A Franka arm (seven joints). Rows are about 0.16 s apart.
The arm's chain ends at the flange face. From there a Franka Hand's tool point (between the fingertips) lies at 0.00 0.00 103.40 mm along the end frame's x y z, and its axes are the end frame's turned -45 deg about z.
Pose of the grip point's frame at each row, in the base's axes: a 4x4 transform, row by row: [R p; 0 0 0 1], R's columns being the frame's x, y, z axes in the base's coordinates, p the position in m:
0.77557, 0.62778, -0.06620, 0.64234; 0.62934, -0.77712, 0.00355, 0.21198; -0.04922, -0.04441, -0.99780, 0.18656; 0, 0, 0, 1
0.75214, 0.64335, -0.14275, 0.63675; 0.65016, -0.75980, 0.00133, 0.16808; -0.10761, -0.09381, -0.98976, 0.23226; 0, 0, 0, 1
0.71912, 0.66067, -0.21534, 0.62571; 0.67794, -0.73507, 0.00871, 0.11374; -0.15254, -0.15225, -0.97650, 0.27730; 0, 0, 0, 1
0.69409, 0.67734, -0.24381, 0.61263; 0.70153, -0.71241, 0.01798, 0.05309; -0.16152, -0.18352, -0.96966, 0.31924; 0, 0, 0, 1
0.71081, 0.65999, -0.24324, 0.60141; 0.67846, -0.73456, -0.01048, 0.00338; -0.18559, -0.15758, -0.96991, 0.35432; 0, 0, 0, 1
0.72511, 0.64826, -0.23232, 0.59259; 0.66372, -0.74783, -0.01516, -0.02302; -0.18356, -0.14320, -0.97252, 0.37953; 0, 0, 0, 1
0.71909, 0.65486, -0.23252, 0.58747; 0.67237, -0.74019, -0.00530, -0.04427; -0.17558, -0.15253, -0.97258, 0.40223; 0, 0, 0, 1
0.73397, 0.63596, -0.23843, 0.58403; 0.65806, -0.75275, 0.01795, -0.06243; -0.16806, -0.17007, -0.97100, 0.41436; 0, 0, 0, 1
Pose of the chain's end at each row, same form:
0.99232, -0.10450, -0.06620, 0.64919; -0.10450, -0.99452, 0.00355, 0.21161; -0.06621, 0.00340, -0.99780, 0.28973; 0, 0, 0, 1
0.98676, -0.07693, -0.14275, 0.65151; -0.07753, -0.99699, 0.00133, 0.16794; -0.14243, 0.00976, -0.98976, 0.33460; 0, 0, 0, 1
0.97566, -0.04133, -0.21534, 0.64798; -0.04040, -0.99915, 0.00871, 0.11284; -0.21552, 0.00021, -0.97650, 0.37827; 0, 0, 0, 1
0.96975, -0.01184, -0.24381, 0.63784; -0.00769, -0.99981, 0.01798, 0.05123; -0.24398, -0.01556, -0.96966, 0.41950; 0, 0, 0, 1
0.96930, -0.03594, -0.24324, 0.62656; -0.03967, -0.99916, -0.01048, 0.00446; -0.24266, 0.01981, -0.96991, 0.45461; 0, 0, 0, 1
0.97112, -0.05434, -0.23232, 0.61661; -0.05947, -0.99812, -0.01516, -0.02145; -0.23105, 0.02854, -0.97252, 0.48009; 0, 0, 0, 1
0.97153, -0.04542, -0.23252, 0.61151; -0.04796, -0.99883, -0.00530, -0.04372; -0.23201, 0.01630, -0.97258, 0.50279; 0, 0, 0, 1
0.96869, -0.06930, -0.23843, 0.60868; -0.06696, -0.99759, 0.01795, -0.06429; -0.23909, -0.00142, -0.97100, 0.51476; 0, 0, 0, 1

